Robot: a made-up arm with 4 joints.
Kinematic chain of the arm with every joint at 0, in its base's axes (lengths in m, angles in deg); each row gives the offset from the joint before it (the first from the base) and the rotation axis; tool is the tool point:
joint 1: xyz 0 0 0.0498 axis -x
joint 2: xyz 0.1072 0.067 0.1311 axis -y
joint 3: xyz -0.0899 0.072 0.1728 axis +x
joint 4: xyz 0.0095 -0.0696 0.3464 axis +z
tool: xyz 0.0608 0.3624 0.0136
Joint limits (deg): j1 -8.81..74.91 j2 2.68..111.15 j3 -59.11..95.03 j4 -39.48..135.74
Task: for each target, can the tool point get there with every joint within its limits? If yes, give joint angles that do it. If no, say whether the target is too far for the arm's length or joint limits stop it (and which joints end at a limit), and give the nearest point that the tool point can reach.
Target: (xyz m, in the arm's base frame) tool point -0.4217 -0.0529 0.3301
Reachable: yes | joints 36.23 25.91 61.10 99.06
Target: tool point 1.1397 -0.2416 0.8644
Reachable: no: too far | nearest point 0.2793 -0.1458 0.7019 | short by 0.881 m
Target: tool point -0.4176 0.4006 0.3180
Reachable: yes | joints 65.26 16.15 50.24 72.62
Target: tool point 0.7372 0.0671 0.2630
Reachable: no: joint limits stop it (at a limit: joint 1, joint 2, joint 3, joint 4) | nearest point 0.3778 -0.2131 0.1938 | short by 0.461 m
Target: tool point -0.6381 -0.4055 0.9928
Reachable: no: too far | nearest point -0.3471 -0.1678 0.6887 | short by 0.483 m
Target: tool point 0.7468 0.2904 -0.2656
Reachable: no: joint limits stop it (at a limit: joint 1, joint 2, joint 3, joint 4) | nearest point 0.2941 0.4780 -0.3764 | short by 0.502 m
